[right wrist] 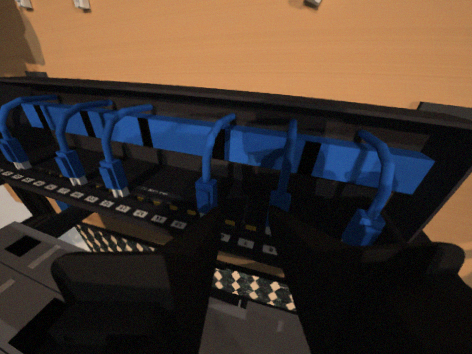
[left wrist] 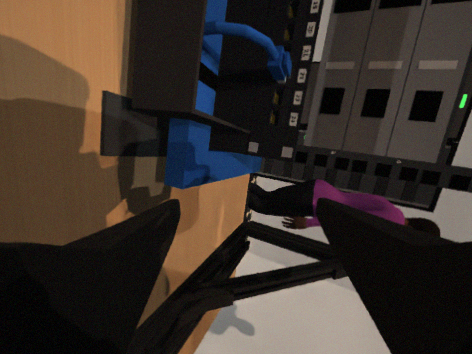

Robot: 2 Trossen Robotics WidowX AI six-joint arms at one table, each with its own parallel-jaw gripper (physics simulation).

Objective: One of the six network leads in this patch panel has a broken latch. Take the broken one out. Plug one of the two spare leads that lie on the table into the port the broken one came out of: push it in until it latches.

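Places are measured from the left arm's base along level axes (x left, y down, z back), in metres.
Pixels of known places: left gripper, between the fingertips: (left wrist: 248, 206); right gripper, between the fingertips: (right wrist: 244, 212).
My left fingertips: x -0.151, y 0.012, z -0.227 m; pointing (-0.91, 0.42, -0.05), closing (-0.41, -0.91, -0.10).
For each thing: its middle in the pictures, then the offset to it from my left fingertips. "pt": a spot on its surface instead. Level surfaces: height alone.
- black patch panel, middle of its body: (right wrist: 167, 137) dx -0.063, dy +0.054, dz -0.261 m
- lead's plug, a spot on its surface: (left wrist: 280, 65) pt dx -0.052, dy +0.005, dz -0.087 m
- wooden table, height of its surface: dy +0.097 m
- grey rack unit, a spot on its surface: (right wrist: 255, 327) pt dx -0.208, dy -0.024, dz -0.361 m
The black patch panel (left wrist: 162, 55) (right wrist: 200, 93) carries six blue leads, seen in the right wrist view: three at the left (right wrist: 13, 151) (right wrist: 70, 166) (right wrist: 113, 176), one near the middle (right wrist: 206, 194), one right of it (right wrist: 280, 199) and one far right (right wrist: 364, 226). One lead's plug (left wrist: 280, 65) shows in the left wrist view. I cannot tell which latch is broken. My right gripper (right wrist: 244, 212) is partly open and empty at the port row, its fingertips close to the middle lead and its right neighbour. My left gripper (left wrist: 248, 206) is wide open and empty, off the panel's end.
Plug tips of loose leads (right wrist: 81, 4) (right wrist: 312, 2) show at the top edge of the right wrist view, on the wooden table (right wrist: 200, 45). A grey rack unit (left wrist: 345, 45) (right wrist: 255, 327) stands beside the panel. A person in magenta (left wrist: 360, 200) and a black jointed frame (left wrist: 285, 280) show beyond the left fingers.
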